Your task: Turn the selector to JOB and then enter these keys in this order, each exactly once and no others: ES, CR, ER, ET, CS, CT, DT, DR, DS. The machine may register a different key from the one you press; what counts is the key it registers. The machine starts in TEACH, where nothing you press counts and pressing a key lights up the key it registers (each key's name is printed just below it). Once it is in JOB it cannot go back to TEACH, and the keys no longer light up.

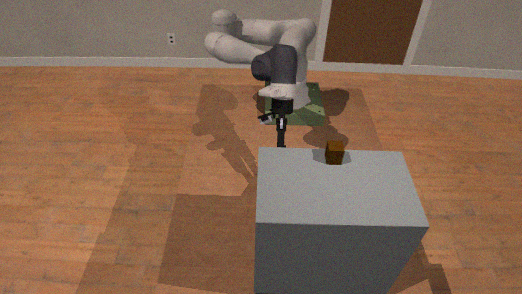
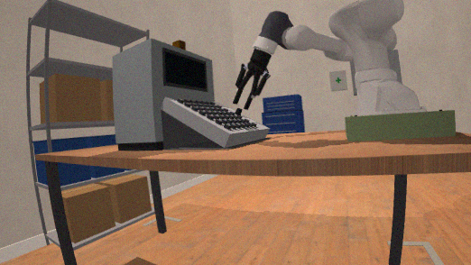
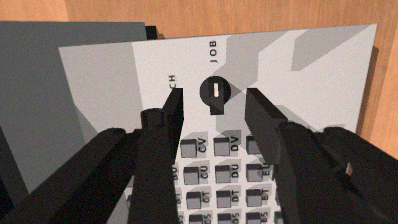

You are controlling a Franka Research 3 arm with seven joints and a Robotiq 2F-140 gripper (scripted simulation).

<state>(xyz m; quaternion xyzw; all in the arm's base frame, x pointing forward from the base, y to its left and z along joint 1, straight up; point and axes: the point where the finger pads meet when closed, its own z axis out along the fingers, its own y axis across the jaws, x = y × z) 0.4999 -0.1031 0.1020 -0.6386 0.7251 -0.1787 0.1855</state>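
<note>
Right now my hand is 20 mm short of the black selector knob, 10 mm to the left of it and 50 mm above it. From my hand the other things lie so: keyboard (60 mm ahead, 110 mm to the left, 90 mm below).
</note>
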